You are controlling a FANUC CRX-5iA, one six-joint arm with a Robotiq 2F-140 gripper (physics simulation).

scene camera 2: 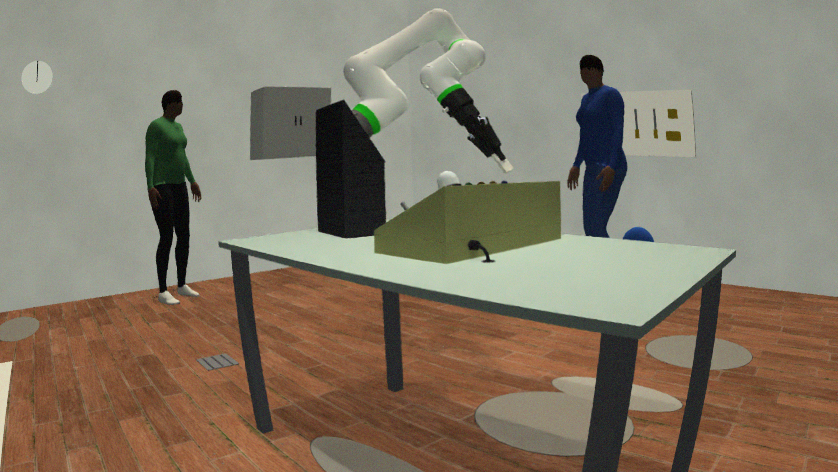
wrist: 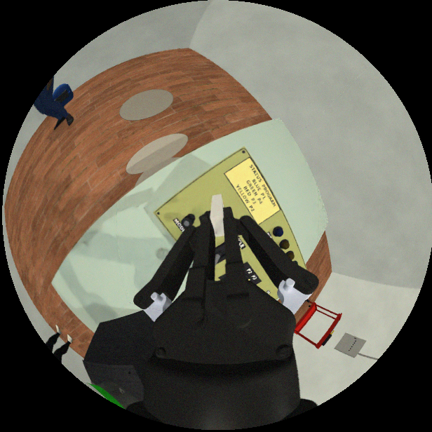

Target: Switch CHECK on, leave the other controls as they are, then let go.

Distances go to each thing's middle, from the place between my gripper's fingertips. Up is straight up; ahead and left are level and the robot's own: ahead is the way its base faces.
I see my gripper 170 mm to the left of the olive control box (scene camera 2: 458,222), 100 mm above it and 70 mm short of it.
